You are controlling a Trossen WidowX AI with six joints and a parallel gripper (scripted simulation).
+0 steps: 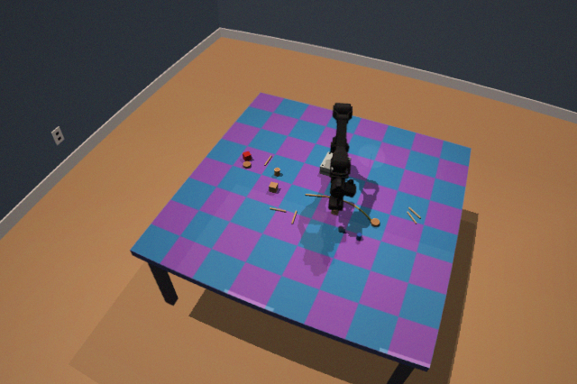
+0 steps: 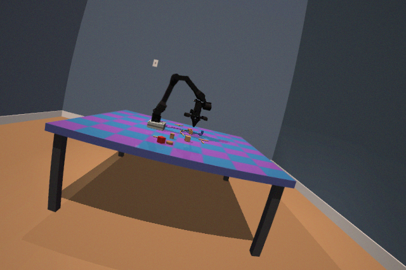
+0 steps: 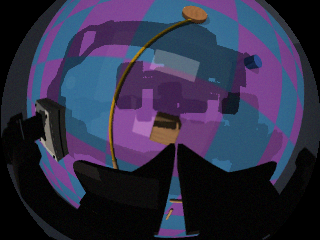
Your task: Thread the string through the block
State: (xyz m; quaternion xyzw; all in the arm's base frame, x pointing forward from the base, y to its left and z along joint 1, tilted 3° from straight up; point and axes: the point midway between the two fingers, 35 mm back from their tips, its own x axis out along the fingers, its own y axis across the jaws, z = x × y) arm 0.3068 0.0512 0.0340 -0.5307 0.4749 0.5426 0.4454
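Right now the thin wooden stick is 10 cm to the right of my gripper tip, 8 cm behind it and 6 cm below it. Also, from my gripper tip: wooden cylinder: 32 cm to the right, 17 cm behind, 4 cm below; blue object: 13 cm to the left, 11 cm ahead, 5 cm below; round wooden button: 19 cm to the left, 5 cm below.
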